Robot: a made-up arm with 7 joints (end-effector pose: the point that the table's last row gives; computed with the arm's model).
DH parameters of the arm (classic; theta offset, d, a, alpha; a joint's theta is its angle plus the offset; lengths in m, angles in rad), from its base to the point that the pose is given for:
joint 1: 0 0.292 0 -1.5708
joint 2: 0 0 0 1.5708
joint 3: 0 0.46 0.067 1.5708
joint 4: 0 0 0.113 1.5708
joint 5: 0 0.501 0 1.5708
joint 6: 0 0 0.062 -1.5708
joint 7: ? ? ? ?
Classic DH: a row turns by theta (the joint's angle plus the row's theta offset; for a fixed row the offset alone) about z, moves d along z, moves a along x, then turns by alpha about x.
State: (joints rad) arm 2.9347 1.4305 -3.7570 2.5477 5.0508 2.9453 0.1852
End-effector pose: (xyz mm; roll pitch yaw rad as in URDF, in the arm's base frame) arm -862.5 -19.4 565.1 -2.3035 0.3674 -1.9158
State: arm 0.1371 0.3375 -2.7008 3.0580 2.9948 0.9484 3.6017
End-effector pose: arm 370.6 57.4 1291.3 0.9404 0.8934 1.4227
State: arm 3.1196 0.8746 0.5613 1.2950 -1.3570 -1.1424 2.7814
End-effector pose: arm -633.1 -366.5 259.5 -1.3944 0.8497 -3.0283
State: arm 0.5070 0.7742 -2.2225 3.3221 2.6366 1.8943 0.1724
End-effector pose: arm 615.8 511.8 852.4 -2.8416 -0.3194 0.6123
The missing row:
joint 7: 0 0.079 0 0
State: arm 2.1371 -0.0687 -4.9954 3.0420 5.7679 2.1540 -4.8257
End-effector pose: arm -66.2 -34.6 1264.0 -2.2010 -0.1889 1.4043
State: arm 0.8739 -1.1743 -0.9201 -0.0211 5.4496 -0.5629 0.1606
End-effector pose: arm 204.2 22.2 442.9 -1.0135 -1.2814 -1.2675
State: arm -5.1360 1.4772 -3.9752 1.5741 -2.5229 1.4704 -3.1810
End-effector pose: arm -211.5 746.9 746.6 -1.9665 0.7414 -0.1980
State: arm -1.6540 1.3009 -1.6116 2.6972 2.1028 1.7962 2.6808
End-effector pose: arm -242.9 -984.8 494.6 2.6292 0.3198 1.5555
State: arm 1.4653 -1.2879 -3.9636 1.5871 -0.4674 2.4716 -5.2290
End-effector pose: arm -486.0 -520.1 105.1 0.8991 -0.5041 2.9364
